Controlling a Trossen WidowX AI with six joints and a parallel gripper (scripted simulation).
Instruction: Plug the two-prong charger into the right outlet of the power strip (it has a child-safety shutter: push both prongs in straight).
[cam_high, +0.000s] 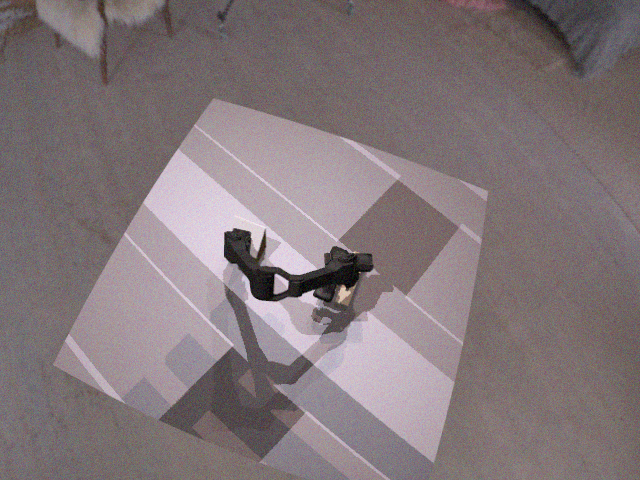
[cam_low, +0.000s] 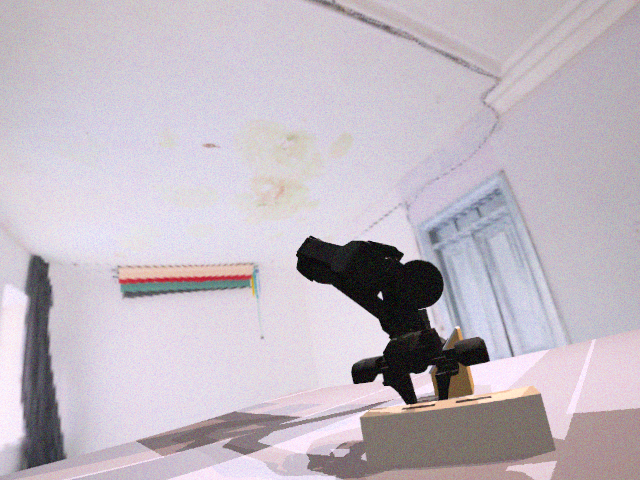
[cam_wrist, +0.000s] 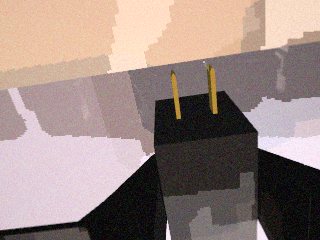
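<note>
My gripper tip is now 20 mm short of the black two-prong charger and 10 mm below it.
</note>
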